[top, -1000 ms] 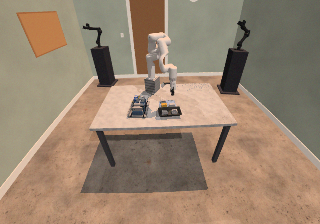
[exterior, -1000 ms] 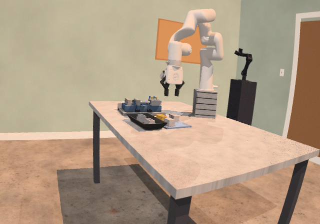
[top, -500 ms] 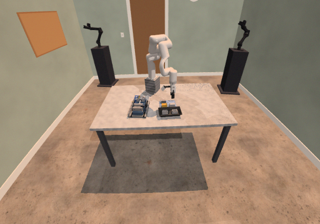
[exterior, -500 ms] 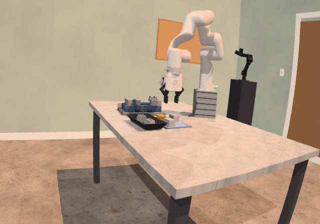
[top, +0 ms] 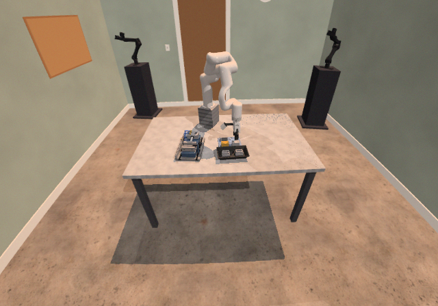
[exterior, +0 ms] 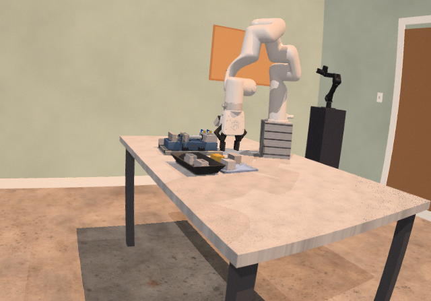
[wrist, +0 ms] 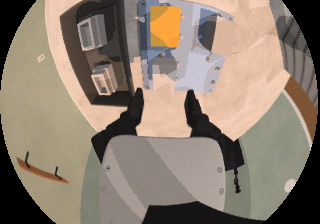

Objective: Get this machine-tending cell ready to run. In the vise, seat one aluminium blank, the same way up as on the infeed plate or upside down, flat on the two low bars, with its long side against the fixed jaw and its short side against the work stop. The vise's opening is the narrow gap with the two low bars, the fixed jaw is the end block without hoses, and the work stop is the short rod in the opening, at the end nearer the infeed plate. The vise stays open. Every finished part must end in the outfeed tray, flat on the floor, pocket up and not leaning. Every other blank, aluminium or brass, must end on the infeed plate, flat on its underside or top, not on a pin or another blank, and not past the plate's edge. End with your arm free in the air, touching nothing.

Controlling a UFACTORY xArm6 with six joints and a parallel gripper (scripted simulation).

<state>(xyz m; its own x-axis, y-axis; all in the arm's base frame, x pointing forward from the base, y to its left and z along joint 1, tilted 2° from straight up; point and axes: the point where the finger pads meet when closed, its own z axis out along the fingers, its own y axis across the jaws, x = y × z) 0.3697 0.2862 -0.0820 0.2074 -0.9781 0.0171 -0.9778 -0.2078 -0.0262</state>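
The brass blank is 2 cm ahead of my hand, 9 cm to the right of it and 7 cm below it. Round my hand: blue vise (8 cm ahead, 36 cm to the right, 6 cm below).
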